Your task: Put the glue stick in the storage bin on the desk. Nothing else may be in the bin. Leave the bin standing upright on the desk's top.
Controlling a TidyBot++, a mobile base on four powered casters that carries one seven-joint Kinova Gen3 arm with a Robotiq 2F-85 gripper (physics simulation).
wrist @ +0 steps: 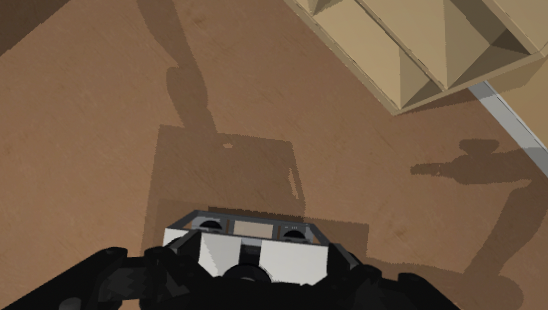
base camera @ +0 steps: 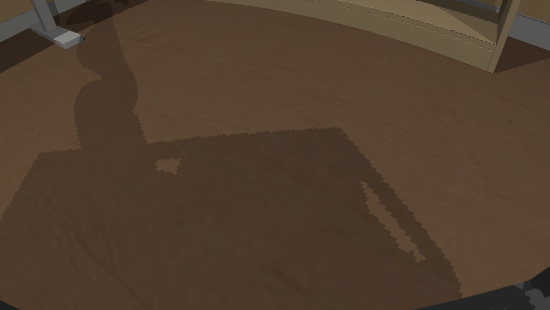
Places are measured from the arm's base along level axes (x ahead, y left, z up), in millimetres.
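Pixels of known places: gripper, between the fingertips: (wrist: 264, 251).
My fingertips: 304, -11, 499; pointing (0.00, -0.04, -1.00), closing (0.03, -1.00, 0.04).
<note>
Behind a point stands the place of what it marks, as x, y, z.
My gripper (wrist: 264, 251) @(304, -11, 499) is open at the bottom of the wrist view, its black fingers spread apart, with no held thing visible between them. It hangs high above the brown floor (base camera: 300, 90) @(616, -69, -396) (wrist: 100, 100) @(570, 778, -396). Behind the fingers in the wrist view is a white and grey structure (wrist: 294, 260), which looks like part of the robot itself. The glue stick, the storage bin and the desk's top do not show in either view. A grey leg with a flat foot (base camera: 67, 39) stands at the top left of the base view; I cannot tell whether it belongs to the desk.
A light wooden shelf unit (base camera: 425, 42) @(816, -447, -376) (wrist: 345, 56) @(920, -320, -345) stands at the upper right in both views, with open compartments. A grey baseboard (base camera: 532, 36) @(916, -957, -368) (wrist: 505, 117) @(753, -1159, -350) runs along the wall beside it. Shadows of the robot lie across the floor.
</note>
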